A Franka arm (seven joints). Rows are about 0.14 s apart.
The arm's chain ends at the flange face. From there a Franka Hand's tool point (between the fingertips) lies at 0.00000 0.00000 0.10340 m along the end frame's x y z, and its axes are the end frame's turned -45 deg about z.
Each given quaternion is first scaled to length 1.
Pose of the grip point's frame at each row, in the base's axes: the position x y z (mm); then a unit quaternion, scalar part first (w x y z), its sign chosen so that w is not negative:
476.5 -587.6 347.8 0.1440 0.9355 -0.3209 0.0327
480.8 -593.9 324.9 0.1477 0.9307 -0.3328 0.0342
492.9 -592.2 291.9 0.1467 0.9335 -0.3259 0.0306
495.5 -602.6 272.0 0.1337 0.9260 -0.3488 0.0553
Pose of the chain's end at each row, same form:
479.7 -557.6 446.7 0.1205 0.7415 -0.6545 0.0853
484.4 -563.1 423.5 0.1234 0.7325 -0.6636 0.0881
496.9 -561.8 390.7 0.1238 0.7377 -0.6583 0.0844
494.6 -573.0 371.1 0.1024 0.7220 -0.6766 0.1023

